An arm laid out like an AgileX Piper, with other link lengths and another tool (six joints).
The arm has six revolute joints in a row. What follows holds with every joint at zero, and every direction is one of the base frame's. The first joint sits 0.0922 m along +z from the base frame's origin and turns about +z. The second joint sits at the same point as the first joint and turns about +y. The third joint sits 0.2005 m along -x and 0.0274 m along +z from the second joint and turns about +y. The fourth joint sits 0.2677 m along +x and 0.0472 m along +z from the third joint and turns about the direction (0.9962, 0, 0.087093). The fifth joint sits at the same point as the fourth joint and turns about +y. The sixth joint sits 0.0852 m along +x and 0.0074 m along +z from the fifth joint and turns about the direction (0.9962, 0, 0.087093). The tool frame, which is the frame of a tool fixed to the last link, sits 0.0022 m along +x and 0.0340 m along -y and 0.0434 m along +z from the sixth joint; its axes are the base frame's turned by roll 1.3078, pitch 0.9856 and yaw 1.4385 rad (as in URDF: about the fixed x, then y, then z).
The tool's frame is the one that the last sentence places.
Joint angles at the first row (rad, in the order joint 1, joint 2, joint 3, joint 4, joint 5, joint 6):
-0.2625, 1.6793, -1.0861, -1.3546, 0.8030, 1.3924
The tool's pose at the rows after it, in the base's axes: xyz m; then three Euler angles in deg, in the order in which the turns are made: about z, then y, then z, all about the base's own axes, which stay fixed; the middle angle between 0 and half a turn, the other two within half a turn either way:
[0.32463, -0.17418, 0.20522, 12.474, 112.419, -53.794]
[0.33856, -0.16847, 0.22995, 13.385, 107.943, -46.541]
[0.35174, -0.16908, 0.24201, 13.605, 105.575, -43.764]
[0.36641, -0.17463, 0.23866, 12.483, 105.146, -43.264]
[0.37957, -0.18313, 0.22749, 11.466, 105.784, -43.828]
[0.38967, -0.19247, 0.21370, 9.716, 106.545, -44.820]
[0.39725, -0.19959, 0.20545, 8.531, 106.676, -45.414]
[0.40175, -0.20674, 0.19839, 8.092, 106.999, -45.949]
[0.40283, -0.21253, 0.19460, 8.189, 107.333, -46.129]
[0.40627, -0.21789, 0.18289, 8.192, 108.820, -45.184]
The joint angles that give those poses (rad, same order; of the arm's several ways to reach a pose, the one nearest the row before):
-0.2605, 1.6384, -1.0985, -1.4520, 0.7150, 1.3924
-0.2594, 1.6265, -1.1515, -1.5310, 0.6187, 1.3924
-0.2629, 1.6640, -1.2257, -1.5658, 0.5776, 1.3924
-0.2724, 1.7395, -1.2990, -1.5928, 0.5625, 1.3924
-0.2857, 1.8247, -1.3665, -1.6051, 0.5584, 1.3924
-0.3026, 1.9028, -1.4194, -1.6266, 0.5584, 1.3924
-0.3153, 1.9610, -1.4665, -1.6450, 0.5573, 1.3924
-0.3287, 2.0045, -1.5019, -1.6511, 0.5530, 1.3924
-0.3416, 2.0245, -1.5182, -1.6512, 0.5430, 1.3924
-0.3550, 2.0569, -1.5299, -1.6534, 0.5110, 1.3924

